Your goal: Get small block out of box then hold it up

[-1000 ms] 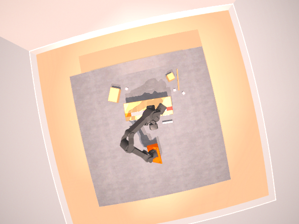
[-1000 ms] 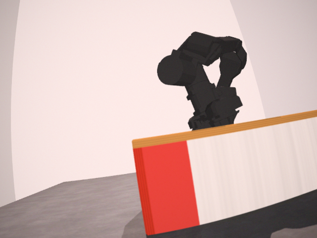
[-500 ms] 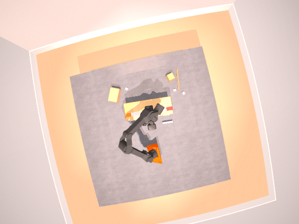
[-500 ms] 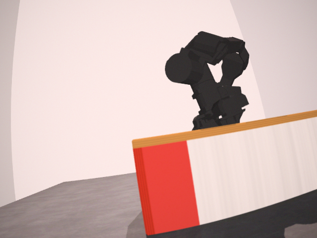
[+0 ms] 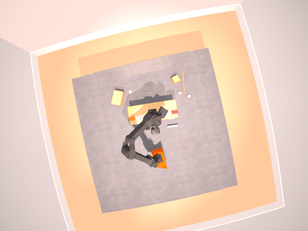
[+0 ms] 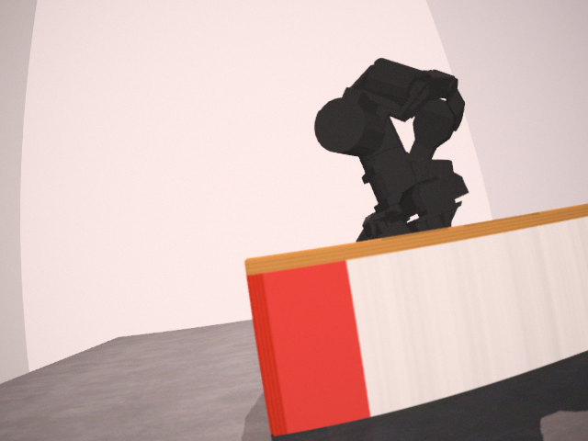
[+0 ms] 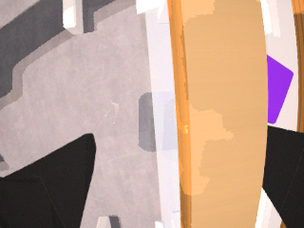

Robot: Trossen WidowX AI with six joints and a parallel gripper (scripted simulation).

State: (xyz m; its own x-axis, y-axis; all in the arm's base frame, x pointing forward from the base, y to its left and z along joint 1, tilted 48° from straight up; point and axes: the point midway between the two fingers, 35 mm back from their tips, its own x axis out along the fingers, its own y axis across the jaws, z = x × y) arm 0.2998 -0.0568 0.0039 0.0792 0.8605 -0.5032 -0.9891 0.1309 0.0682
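My gripper tip is 60 mm short of the purple block and 20 mm to the right of it. Also, from my gripper tip: thin orange stick (250 mm ahead, 360 mm to the right, 80 mm below); clear-fronted box (30 mm ahead, 30 mm to the right, 20 mm below).
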